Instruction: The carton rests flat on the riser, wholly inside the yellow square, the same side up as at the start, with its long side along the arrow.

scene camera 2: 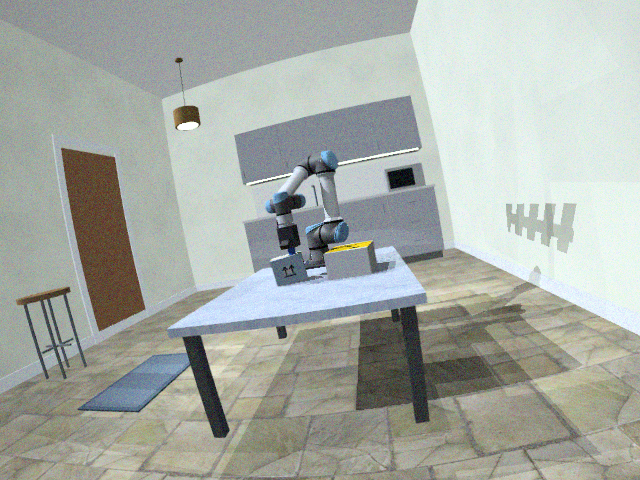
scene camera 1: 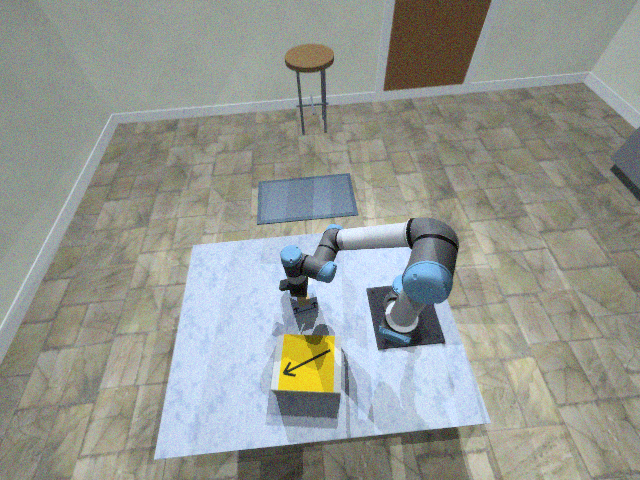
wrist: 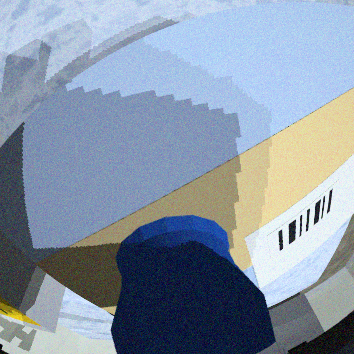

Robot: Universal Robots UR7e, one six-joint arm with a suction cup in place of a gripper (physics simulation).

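The carton (scene camera 1: 306,311) (scene camera 2: 288,269) (wrist: 145,150) is at the table beside the riser, light blue-grey with a tan band and a white barcode label on top and up-arrows on a side face. It looks slightly tilted in scene camera 2; whether its underside touches the table I cannot tell. My suction gripper (scene camera 1: 298,296) (scene camera 2: 291,251) (wrist: 175,230) has its blue cup against the carton's top, on the tan band, and holds it. The riser (scene camera 1: 308,404) (scene camera 2: 348,264) is a grey block. Its top bears the yellow square (scene camera 1: 316,379) (scene camera 2: 366,244) with a black arrow (scene camera 1: 307,361), with no carton on it.
The pale table (scene camera 1: 222,361) (scene camera 2: 289,305) carries the arm's dark base plate (scene camera 1: 379,330), right of the carton in scene camera 1. A blue floor mat (scene camera 1: 307,198) (scene camera 2: 135,384) and a round stool (scene camera 1: 309,56) (scene camera 2: 43,296) stand off the table.
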